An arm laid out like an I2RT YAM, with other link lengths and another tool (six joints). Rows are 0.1 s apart.
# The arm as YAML. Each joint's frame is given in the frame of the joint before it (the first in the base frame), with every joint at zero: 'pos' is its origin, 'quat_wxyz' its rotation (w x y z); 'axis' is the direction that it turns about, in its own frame. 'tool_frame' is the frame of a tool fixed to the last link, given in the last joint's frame.
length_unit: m
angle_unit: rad
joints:
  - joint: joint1
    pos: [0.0, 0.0, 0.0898]
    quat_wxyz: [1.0, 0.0, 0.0, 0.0]
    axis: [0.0, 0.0, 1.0]
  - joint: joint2
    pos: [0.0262, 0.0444, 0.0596]
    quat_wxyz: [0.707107, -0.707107, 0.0, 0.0]
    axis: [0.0, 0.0, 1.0]
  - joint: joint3
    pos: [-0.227, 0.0, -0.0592]
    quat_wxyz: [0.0, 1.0, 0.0, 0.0]
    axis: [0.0, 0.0, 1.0]
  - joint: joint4
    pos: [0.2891, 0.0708, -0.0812]
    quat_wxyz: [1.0, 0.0, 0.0, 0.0]
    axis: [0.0, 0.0, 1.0]
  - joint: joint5
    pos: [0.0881, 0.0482, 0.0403]
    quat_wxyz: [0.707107, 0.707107, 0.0, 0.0]
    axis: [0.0, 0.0, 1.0]
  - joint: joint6
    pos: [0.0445, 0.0, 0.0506]
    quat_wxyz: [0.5, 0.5, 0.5, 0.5]
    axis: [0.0, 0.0, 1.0]
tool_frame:
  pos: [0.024, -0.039, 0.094]
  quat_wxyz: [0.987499, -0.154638, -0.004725, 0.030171]
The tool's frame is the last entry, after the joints.
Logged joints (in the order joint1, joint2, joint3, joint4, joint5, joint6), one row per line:
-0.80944, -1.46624, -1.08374, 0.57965, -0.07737, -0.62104
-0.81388, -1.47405, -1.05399, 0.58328, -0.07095, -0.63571
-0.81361, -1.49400, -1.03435, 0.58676, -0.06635, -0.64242
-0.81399, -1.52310, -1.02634, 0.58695, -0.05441, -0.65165
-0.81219, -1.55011, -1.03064, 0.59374, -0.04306, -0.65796
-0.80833, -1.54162, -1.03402, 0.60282, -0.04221, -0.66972
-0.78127, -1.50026, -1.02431, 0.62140, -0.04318, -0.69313
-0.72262, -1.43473, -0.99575, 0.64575, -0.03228, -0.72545
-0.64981, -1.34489, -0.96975, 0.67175, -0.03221, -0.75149
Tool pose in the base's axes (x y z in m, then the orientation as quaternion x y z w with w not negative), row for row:
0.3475, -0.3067, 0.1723, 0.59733, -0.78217, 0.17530, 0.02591
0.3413, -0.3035, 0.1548, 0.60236, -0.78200, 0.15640, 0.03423
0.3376, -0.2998, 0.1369, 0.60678, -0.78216, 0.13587, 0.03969
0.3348, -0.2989, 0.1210, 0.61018, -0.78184, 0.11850, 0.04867
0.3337, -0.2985, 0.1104, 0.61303, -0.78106, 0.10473, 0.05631
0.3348, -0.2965, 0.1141, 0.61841, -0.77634, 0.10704, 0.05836
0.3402, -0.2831, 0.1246, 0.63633, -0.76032, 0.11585, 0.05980
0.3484, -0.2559, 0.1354, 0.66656, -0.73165, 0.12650, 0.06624
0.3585, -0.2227, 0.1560, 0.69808, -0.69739, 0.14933, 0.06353
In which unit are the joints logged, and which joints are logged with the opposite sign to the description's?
The joints are logged in radians. Opposite sign: joint2, joint3, joint4.
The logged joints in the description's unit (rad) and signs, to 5 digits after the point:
-0.80944, 1.46624, 1.08374, -0.57965, -0.07737, -0.62104
-0.81388, 1.47405, 1.05399, -0.58328, -0.07095, -0.63571
-0.81361, 1.49400, 1.03435, -0.58676, -0.06635, -0.64242
-0.81399, 1.52310, 1.02634, -0.58695, -0.05441, -0.65165
-0.81219, 1.55011, 1.03064, -0.59374, -0.04306, -0.65796
-0.80833, 1.54162, 1.03402, -0.60282, -0.04221, -0.66972
-0.78127, 1.50026, 1.02431, -0.62140, -0.04318, -0.69313
-0.72262, 1.43473, 0.99575, -0.64575, -0.03228, -0.72545
-0.64981, 1.34489, 0.96975, -0.67175, -0.03221, -0.75149

